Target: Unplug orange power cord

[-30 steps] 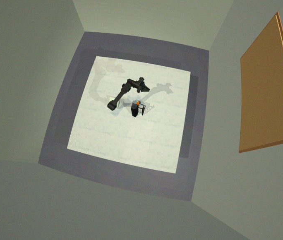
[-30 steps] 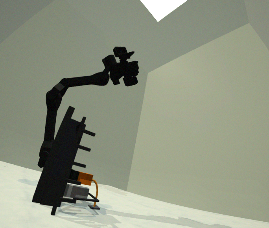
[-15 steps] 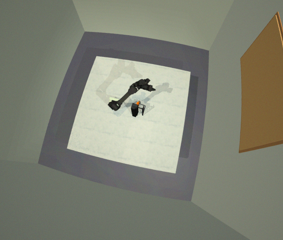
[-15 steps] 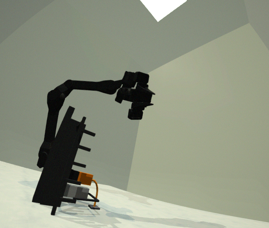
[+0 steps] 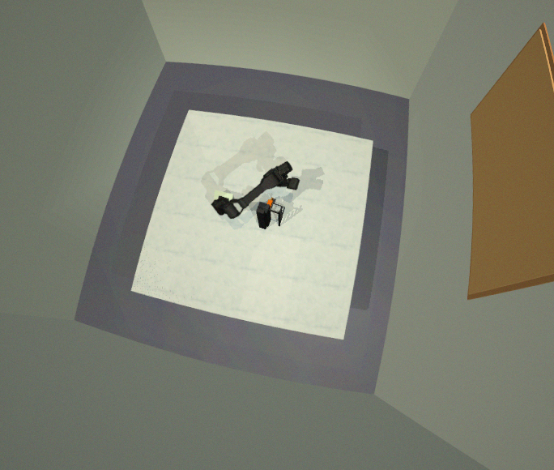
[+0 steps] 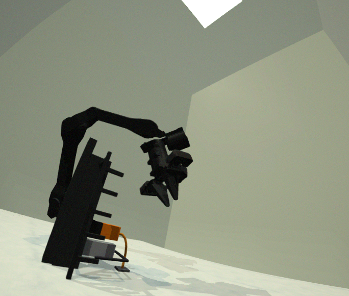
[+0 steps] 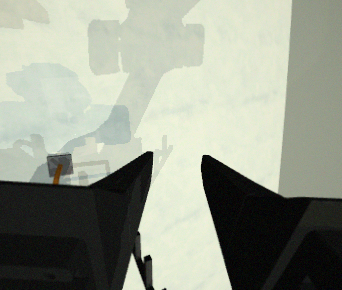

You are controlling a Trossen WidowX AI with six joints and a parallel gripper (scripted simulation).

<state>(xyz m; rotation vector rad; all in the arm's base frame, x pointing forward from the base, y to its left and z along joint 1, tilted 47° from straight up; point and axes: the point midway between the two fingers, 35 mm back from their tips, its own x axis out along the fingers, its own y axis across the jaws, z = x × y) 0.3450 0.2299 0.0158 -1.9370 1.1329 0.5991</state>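
My gripper tip is now 12 cm to the left of the orange plug, 9 cm past it and 9 cm above it. From my gripper tip the other things lie so: dark pad 18 cm below, 9 cm behind, 5 cm to the right.
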